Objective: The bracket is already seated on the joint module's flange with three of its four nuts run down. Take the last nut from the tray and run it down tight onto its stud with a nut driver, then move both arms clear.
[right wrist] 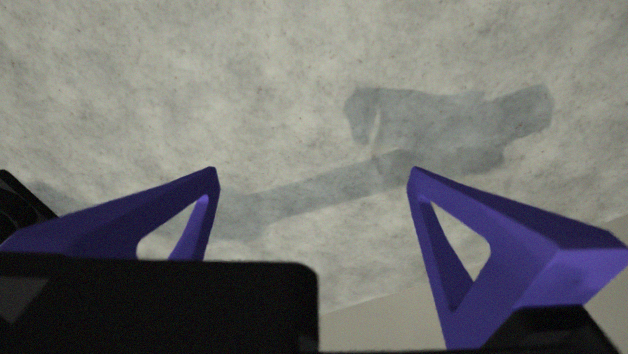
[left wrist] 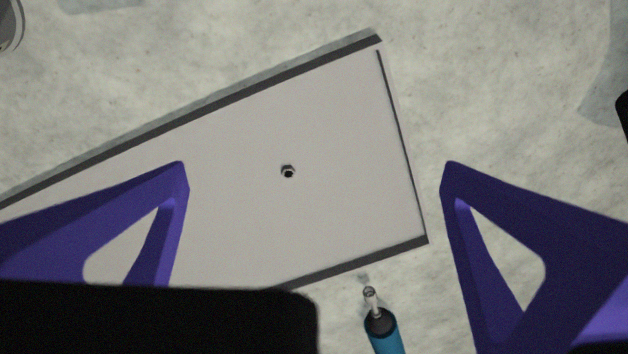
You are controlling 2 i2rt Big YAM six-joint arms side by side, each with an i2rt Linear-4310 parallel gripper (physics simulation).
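Places are measured from the left arm's base along level axes (x ahead, y left, z up), in metres.
Pixels of known places: left gripper, fingertip midpoint: (left wrist: 314,175); right gripper, fingertip midpoint: (right wrist: 313,177); right arm's base at its link origin: (right wrist: 19,199).
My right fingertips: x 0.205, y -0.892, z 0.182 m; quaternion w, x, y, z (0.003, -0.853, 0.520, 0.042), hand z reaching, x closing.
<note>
For each thing: its top centre in the pictures, then the offset to it from my right fingertips. "spot": a spot on its surface instead. Level surfaces: height alone.
- small dark hex nut at its top centre: (left wrist: 288,174) 0.077 m ahead, 0.661 m left, 0.173 m down
- pale tray at its top centre: (left wrist: 190,248) 0.193 m ahead, 0.645 m left, 0.166 m down
- nut driver at a spot on its surface: (left wrist: 384,327) spot: 0.162 m ahead, 0.890 m left, 0.147 m down
- grey round object at a spot on its surface: (left wrist: 9,25) spot: 0.098 m ahead, 0.456 m left, 0.169 m down
- mottled table at its surface level: 0.182 m down
A small dark hex nut (left wrist: 288,171) lies on the pale tray (left wrist: 340,120) in the left wrist view, near the tray's right end. My left gripper (left wrist: 314,175) is open and empty above the tray, with the nut between its fingers in the picture but well below them. A nut driver (left wrist: 384,327) with a blue handle and a metal socket tip shows at the bottom of the left wrist view, beside the tray's edge; its lower part is cut off. My right gripper (right wrist: 313,177) is open and empty above the table. The bracket and its studs do not show in either view.
Part of a grey round object (left wrist: 9,25) shows at the top left corner of the left wrist view, beyond the tray. A black part (left wrist: 623,112) shows at its right edge. Arm shadows fall on the mottled table (right wrist: 175,75), whose edge shows at the lower right.
</note>
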